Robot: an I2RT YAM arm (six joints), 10 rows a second.
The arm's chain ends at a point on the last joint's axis. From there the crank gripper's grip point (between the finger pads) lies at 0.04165 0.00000 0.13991 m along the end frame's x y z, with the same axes.
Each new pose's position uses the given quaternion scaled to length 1; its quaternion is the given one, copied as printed.
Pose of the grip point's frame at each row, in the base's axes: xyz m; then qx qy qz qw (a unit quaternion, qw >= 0):
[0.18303 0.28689 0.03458 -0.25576 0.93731 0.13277 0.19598]
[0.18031 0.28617 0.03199 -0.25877 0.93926 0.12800 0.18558]
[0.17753 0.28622 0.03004 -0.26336 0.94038 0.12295 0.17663]
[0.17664 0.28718 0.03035 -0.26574 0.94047 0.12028 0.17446]
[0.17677 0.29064 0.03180 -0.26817 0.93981 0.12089 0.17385]
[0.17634 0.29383 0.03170 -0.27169 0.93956 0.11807 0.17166]
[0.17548 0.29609 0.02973 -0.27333 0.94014 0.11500 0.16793]
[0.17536 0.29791 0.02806 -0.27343 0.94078 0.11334 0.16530]
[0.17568 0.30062 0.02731 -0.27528 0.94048 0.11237 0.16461]
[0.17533 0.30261 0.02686 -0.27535 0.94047 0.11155 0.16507]
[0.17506 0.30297 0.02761 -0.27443 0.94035 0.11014 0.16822]
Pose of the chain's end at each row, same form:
[0.17413 0.25584 0.17694 -0.25576 0.93731 0.13277 0.19598]
[0.17401 0.25736 0.17496 -0.25877 0.93926 0.12800 0.18558]
[0.17339 0.25967 0.17352 -0.26336 0.94038 0.12295 0.17663]
[0.17291 0.26162 0.17402 -0.26574 0.94047 0.12028 0.17446]
[0.17326 0.26505 0.17547 -0.26817 0.93981 0.12089 0.17385]
[0.17323 0.26931 0.17557 -0.27169 0.93956 0.11807 0.17166]
[0.17318 0.27279 0.17382 -0.27333 0.94014 0.11500 0.16793]
[0.17366 0.27529 0.17227 -0.27343 0.94078 0.11334 0.16530]
[0.17410 0.27839 0.17158 -0.27528 0.94048 0.11237 0.16461]
[0.17355 0.28057 0.17115 -0.27535 0.94047 0.11155 0.16507]
[0.17227 0.28102 0.17190 -0.27443 0.94035 0.11014 0.16822]

